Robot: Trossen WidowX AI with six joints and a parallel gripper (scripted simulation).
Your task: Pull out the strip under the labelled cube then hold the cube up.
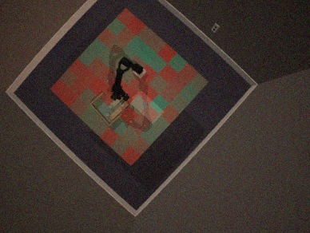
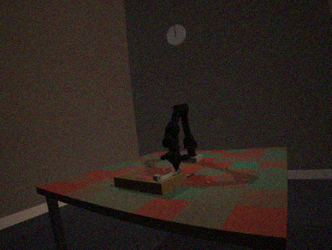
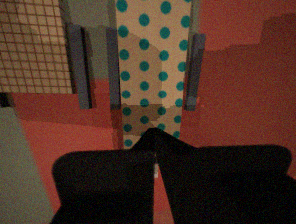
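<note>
The dotted strip lies 9 cm ahead of my gripper tip and 1 cm to the right of it. From my gripper tip the other things lie so: purplish block 6 cm behind, 10 cm to the right.
</note>
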